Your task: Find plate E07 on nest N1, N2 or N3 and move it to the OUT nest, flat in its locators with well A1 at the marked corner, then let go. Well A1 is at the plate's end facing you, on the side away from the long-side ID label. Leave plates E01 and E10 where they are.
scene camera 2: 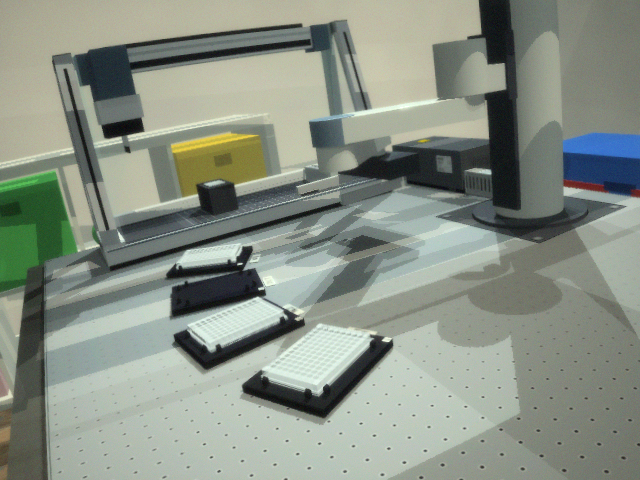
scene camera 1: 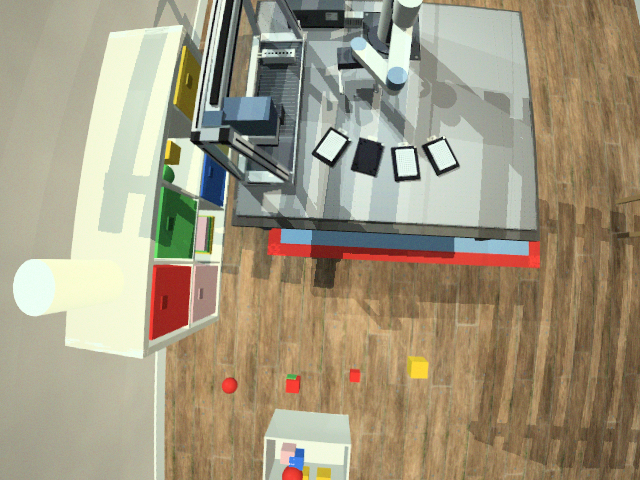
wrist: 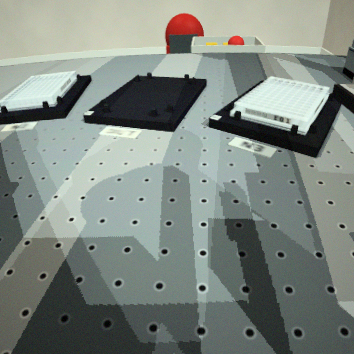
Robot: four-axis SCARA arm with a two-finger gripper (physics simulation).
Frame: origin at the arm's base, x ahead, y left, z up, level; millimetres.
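Where they show: gripper, fingertip midpoint: (scene camera 2: 318, 195) (scene camera 1: 359, 92) (wrist: 154, 73); arm's base, origin of the base link: (scene camera 2: 528, 217) (scene camera 1: 390, 37).
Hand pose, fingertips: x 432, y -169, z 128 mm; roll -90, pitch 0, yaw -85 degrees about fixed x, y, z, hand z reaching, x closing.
Note:
Things, the pixels of their top centre, and the offset from my fingertips. "spot": a spot on its surface instead.
- Plate E01, middle of its top: (wrist: 285, 94) (scene camera 2: 209, 252) (scene camera 1: 331, 144) 89 mm down, 219 mm ahead, 117 mm right
- nest N3, surface spot: (wrist: 320, 140) spot: 104 mm down, 133 mm ahead, 134 mm right
- OUT nest, middle of its top: (wrist: 150, 86) (scene camera 2: 215, 282) (scene camera 1: 367, 155) 94 mm down, 261 mm ahead, 56 mm left
- black block, surface spot: (scene camera 2: 218, 197) spot: 24 mm down, 111 mm ahead, 346 mm right
- dark box, surface spot: (scene camera 2: 449, 162) spot: 34 mm down, 466 mm back, 123 mm right
My gripper (scene camera 1: 359, 87) is open and empty, short of the nests on the arm's side. Plate E01 (scene camera 1: 331, 146) (scene camera 2: 209, 256) (wrist: 282, 100) lies flat on nest N3 (wrist: 320, 140), its label towards the wrist camera. The OUT nest (scene camera 1: 367, 156) (scene camera 2: 217, 292) (wrist: 150, 102) is black and bears no plate; a small white mark sits at its near left corner in the wrist view. Beside it a white plate (scene camera 1: 405, 162) (scene camera 2: 240, 321) (wrist: 40, 90) lies on a nest with a blurred card. Another white plate (scene camera 1: 440, 155) (scene camera 2: 319, 356) lies on the outermost nest. Neither one's ID is readable, so E07 cannot be told from E10.
A gantry machine (scene camera 1: 299, 113) (scene camera 2: 217, 46) stands along the table's side, near nest N3. A black block (scene camera 2: 218, 197) sits on its deck. The arm's column (scene camera 2: 535, 113) stands behind the gripper, with a dark box (scene camera 2: 449, 162) near it.

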